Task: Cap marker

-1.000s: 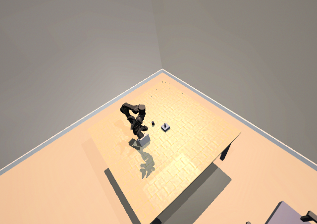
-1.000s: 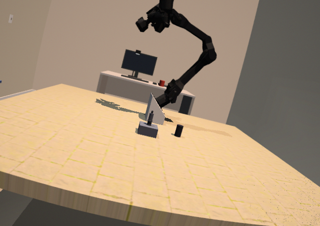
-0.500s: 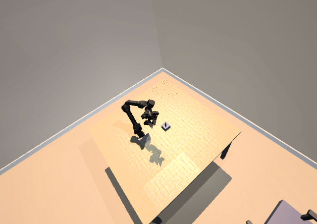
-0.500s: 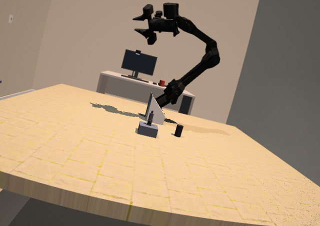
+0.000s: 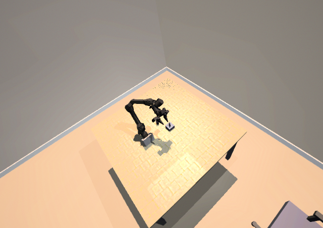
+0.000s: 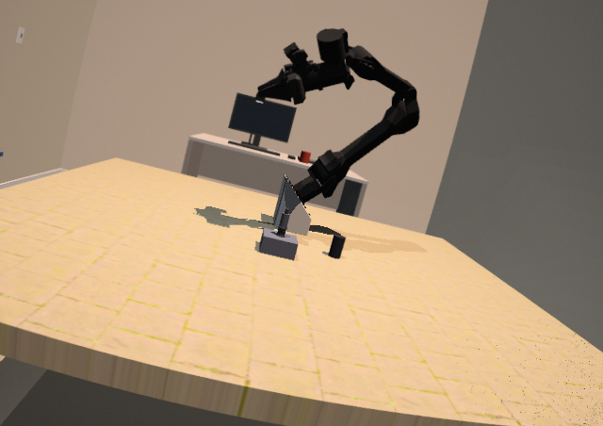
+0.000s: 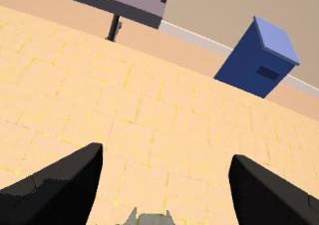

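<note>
Right now the dark cap is 1 cm ahead of my gripper tip, 27 cm to the left of it and 30 cm below it. Also, from my gripper tip: grey holder block (10 cm ahead, 14 cm to the left, 31 cm below).
</note>
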